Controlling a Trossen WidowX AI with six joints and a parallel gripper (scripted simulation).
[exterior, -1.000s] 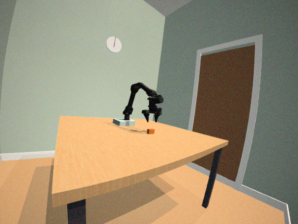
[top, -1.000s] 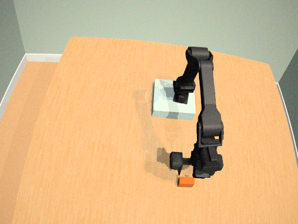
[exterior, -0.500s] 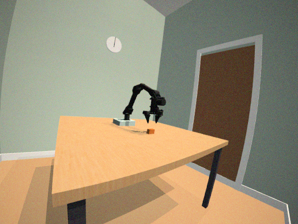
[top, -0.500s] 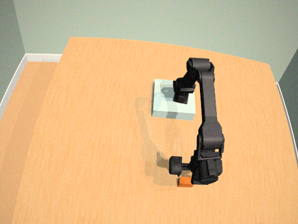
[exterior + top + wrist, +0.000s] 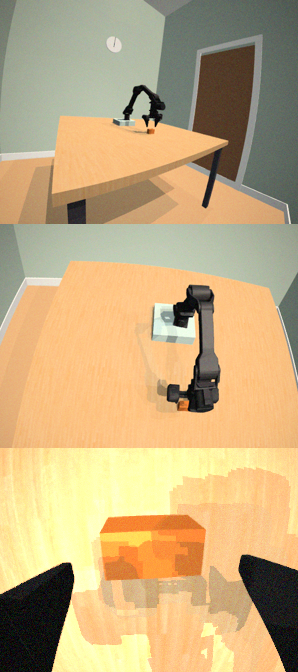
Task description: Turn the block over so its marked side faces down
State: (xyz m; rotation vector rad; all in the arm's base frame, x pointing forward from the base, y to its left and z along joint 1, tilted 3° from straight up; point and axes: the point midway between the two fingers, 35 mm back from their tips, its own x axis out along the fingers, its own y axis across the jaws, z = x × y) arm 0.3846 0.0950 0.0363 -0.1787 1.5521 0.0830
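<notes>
The orange block lies 4 cm below my gripper tip and 1 cm behind it.
</notes>
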